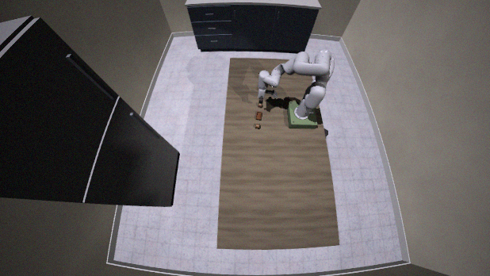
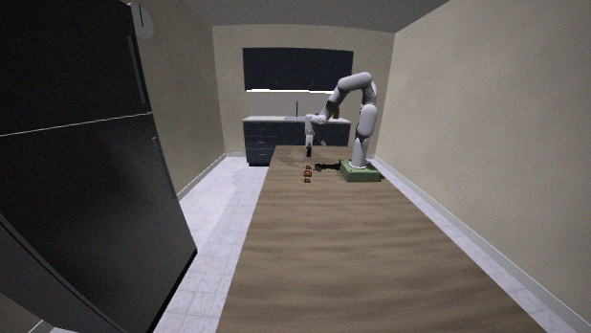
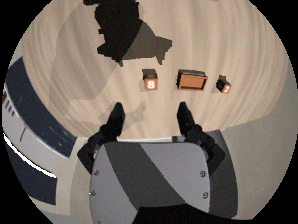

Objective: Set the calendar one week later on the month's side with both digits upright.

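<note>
Right now the calendar cube is 4 cm ahead of my hand, 21 cm to the left of it and 10 cm below it. Round my hand: calendar tray: 2 cm ahead, 10 cm to the left, 11 cm below.
</note>
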